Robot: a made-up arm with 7 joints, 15 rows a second.
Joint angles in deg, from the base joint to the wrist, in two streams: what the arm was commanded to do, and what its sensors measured. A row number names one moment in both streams.
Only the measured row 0 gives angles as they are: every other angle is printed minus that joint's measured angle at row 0.
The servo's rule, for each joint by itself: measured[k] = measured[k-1] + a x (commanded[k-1-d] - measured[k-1]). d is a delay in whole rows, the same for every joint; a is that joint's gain. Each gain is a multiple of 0.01, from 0.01 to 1. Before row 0 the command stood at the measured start. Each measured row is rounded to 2 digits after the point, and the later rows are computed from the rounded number. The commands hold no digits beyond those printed.
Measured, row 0:
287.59 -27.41 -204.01 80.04 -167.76 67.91 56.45
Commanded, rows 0 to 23:
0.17 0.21 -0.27 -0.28 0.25 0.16 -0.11
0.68 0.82 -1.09 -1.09 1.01 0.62 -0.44
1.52 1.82 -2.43 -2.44 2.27 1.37 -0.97
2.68 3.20 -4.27 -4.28 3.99 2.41 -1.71
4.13 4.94 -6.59 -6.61 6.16 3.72 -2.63
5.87 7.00 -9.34 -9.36 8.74 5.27 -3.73
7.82 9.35 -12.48 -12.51 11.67 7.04 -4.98
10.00 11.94 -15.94 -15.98 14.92 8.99 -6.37
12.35 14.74 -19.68 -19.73 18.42 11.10 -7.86
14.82 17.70 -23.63 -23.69 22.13 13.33 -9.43
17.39 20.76 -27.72 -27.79 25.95 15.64 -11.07
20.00 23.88 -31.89 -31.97 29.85 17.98 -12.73
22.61 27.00 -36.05 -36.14 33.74 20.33 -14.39
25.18 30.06 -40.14 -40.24 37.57 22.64 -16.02
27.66 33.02 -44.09 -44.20 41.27 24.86 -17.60
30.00 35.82 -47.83 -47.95 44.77 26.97 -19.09
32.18 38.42 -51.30 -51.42 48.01 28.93 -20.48
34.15 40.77 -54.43 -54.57 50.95 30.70 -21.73
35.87 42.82 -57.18 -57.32 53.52 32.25 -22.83
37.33 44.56 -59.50 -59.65 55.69 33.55 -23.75
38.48 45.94 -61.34 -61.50 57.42 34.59 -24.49
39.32 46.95 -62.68 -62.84 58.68 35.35 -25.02
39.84 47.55 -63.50 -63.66 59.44 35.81 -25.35
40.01 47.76 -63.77 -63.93 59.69 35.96 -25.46
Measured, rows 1 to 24:
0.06 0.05 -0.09 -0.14 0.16 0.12 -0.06
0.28 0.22 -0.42 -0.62 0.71 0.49 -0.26
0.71 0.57 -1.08 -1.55 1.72 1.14 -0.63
1.40 1.15 -2.13 -2.94 3.20 2.08 -1.19
2.36 1.98 -3.60 -4.81 5.12 3.29 -1.94
3.59 3.08 -5.49 -7.13 7.47 4.76 -2.87
5.07 4.46 -7.80 -9.87 10.20 6.45 -3.97
6.80 6.11 -10.49 -12.99 13.27 8.33 -5.22
8.74 8.01 -13.52 -16.43 16.62 10.38 -6.59
10.87 10.14 -16.86 -20.13 20.20 12.56 -8.07
13.15 12.48 -20.44 -24.04 23.94 14.84 -9.63
15.55 14.99 -24.22 -28.08 27.78 17.16 -11.24
18.02 17.63 -28.12 -32.19 31.65 19.51 -12.88
20.53 20.36 -32.09 -36.30 35.50 21.83 -14.51
23.03 23.15 -36.05 -40.33 39.25 24.07 -16.12
25.47 25.94 -39.94 -44.22 42.84 26.22 -17.66
27.82 28.69 -43.69 -47.89 46.20 28.23 -19.13
30.04 31.35 -47.23 -51.30 49.29 30.06 -20.48
32.08 33.87 -50.51 -54.37 52.04 31.68 -21.70
33.92 36.22 -53.48 -57.06 54.41 33.06 -22.77
35.52 38.36 -56.07 -59.32 56.37 34.19 -23.66
36.85 40.25 -58.25 -61.12 57.87 35.05 -24.37
37.90 41.86 -59.98 -62.42 58.89 35.61 -24.88
38.64 43.16 -61.23 -63.19 59.41 35.87 -25.18
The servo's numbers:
d 0
a 0.35 0.22 0.33 0.51 0.65 0.74 0.52

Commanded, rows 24 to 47:
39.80 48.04 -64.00 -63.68 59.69 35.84 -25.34
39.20 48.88 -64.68 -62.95 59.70 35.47 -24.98
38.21 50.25 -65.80 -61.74 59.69 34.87 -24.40
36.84 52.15 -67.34 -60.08 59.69 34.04 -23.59
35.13 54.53 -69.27 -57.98 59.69 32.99 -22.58
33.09 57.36 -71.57 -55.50 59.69 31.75 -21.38
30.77 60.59 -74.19 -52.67 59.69 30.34 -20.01
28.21 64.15 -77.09 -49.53 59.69 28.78 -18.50
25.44 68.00 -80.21 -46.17 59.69 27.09 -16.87
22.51 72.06 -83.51 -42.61 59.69 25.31 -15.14
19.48 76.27 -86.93 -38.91 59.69 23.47 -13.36
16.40 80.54 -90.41 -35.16 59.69 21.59 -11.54
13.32 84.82 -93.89 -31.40 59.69 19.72 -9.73
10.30 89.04 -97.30 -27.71 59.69 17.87 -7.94
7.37 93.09 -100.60 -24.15 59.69 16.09 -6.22
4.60 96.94 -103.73 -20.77 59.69 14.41 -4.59
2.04 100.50 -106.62 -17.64 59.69 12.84 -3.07
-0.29 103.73 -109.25 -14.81 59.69 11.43 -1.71
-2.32 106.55 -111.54 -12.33 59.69 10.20 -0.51
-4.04 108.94 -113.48 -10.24 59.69 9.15 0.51
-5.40 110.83 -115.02 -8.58 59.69 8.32 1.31
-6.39 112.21 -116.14 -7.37 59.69 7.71 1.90
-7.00 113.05 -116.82 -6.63 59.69 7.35 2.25
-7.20 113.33 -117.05 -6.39 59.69 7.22 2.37
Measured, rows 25 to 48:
39.05 44.23 -62.14 -63.44 59.59 35.85 -25.26
39.10 45.25 -62.98 -63.19 59.66 35.57 -25.11
38.79 46.35 -63.91 -62.45 59.68 35.05 -24.74
38.11 47.63 -65.04 -61.24 59.69 34.30 -24.14
37.07 49.15 -66.44 -59.58 59.69 33.33 -23.33
35.68 50.96 -68.13 -57.50 59.69 32.16 -22.32
33.96 53.08 -70.13 -55.04 59.69 30.81 -21.12
31.95 55.52 -72.43 -52.23 59.69 29.31 -19.76
29.67 58.27 -75.00 -49.14 59.69 27.67 -18.26
27.16 61.30 -77.81 -45.81 59.69 25.92 -16.64
24.47 64.59 -80.82 -42.29 59.69 24.11 -14.93
21.65 68.10 -83.98 -38.65 59.69 22.25 -13.17
18.73 71.78 -87.25 -34.95 59.69 20.38 -11.38
15.78 75.58 -90.57 -31.26 59.69 18.52 -9.59
12.84 79.43 -93.88 -27.63 59.69 16.72 -7.84
9.96 83.28 -97.13 -24.13 59.69 15.01 -6.15
7.19 87.07 -100.26 -20.82 59.69 13.40 -4.55
4.57 90.74 -103.23 -17.75 59.69 11.94 -3.07
2.16 94.22 -105.97 -14.99 59.69 10.65 -1.74
-0.01 97.46 -108.45 -12.57 59.69 9.54 -0.57
-1.90 100.40 -110.62 -10.54 59.69 8.64 0.41
-3.47 103.00 -112.44 -8.92 59.69 7.95 1.18
-4.71 105.21 -113.89 -7.75 59.69 7.51 1.74
-5.58 107.00 -114.93 -7.06 59.69 7.30 2.07

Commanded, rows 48 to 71:
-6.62 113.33 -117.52 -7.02 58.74 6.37 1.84
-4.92 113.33 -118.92 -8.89 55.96 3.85 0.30
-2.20 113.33 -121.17 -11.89 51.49 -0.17 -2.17
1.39 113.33 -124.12 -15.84 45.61 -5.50 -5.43
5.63 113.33 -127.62 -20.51 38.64 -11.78 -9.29
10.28 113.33 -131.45 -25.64 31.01 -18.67 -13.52
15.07 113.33 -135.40 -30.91 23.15 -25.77 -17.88
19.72 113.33 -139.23 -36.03 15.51 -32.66 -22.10
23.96 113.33 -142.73 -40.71 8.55 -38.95 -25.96
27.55 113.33 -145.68 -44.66 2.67 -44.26 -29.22
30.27 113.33 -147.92 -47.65 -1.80 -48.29 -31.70
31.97 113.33 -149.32 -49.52 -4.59 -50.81 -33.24
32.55 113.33 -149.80 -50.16 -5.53 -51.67 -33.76
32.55 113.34 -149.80 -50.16 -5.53 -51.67 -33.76
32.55 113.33 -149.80 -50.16 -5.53 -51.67 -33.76
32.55 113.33 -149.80 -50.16 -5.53 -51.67 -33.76
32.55 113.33 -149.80 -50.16 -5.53 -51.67 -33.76
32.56 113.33 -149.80 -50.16 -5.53 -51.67 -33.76
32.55 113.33 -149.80 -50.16 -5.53 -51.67 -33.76
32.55 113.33 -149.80 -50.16 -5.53 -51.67 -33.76
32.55 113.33 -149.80 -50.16 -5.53 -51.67 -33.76
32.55 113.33 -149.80 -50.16 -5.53 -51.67 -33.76
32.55 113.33 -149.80 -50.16 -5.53 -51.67 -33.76
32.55 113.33 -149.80 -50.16 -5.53 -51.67 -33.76
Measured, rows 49 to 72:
-5.94 108.39 -115.78 -7.04 59.07 6.61 1.95
-5.58 109.48 -116.82 -7.98 57.05 4.57 1.09
-4.40 110.33 -118.26 -9.97 53.44 1.06 -0.61
-2.37 110.99 -120.19 -12.96 48.35 -3.79 -3.12
0.43 111.50 -122.64 -16.81 42.04 -9.70 -6.33
3.88 111.90 -125.55 -21.31 34.87 -16.34 -10.07
7.80 112.21 -128.80 -26.21 27.25 -23.32 -14.13
11.97 112.46 -132.24 -31.22 19.62 -30.23 -18.27
16.17 112.65 -135.70 -36.06 12.42 -36.68 -22.27
20.15 112.80 -138.99 -40.45 6.08 -42.29 -25.88
23.69 112.92 -141.94 -44.12 0.96 -46.73 -28.91
26.59 113.01 -144.38 -46.87 -2.65 -49.75 -31.16
28.68 113.08 -146.17 -48.55 -4.52 -51.17 -32.51
30.03 113.14 -147.37 -49.37 -5.18 -51.54 -33.16
30.91 113.18 -148.17 -49.77 -5.41 -51.64 -33.47
31.48 113.21 -148.71 -49.97 -5.49 -51.66 -33.62
31.85 113.24 -149.07 -50.07 -5.52 -51.67 -33.69
32.10 113.26 -149.31 -50.12 -5.53 -51.67 -33.73
32.26 113.28 -149.47 -50.14 -5.53 -51.67 -33.75
32.36 113.29 -149.58 -50.15 -5.53 -51.67 -33.76
32.43 113.30 -149.65 -50.16 -5.53 -51.67 -33.76
32.47 113.31 -149.70 -50.16 -5.53 -51.67 -33.76
32.50 113.31 -149.73 -50.16 -5.53 -51.67 -33.76
32.52 113.31 -149.75 -50.16 -5.53 -51.67 -33.76

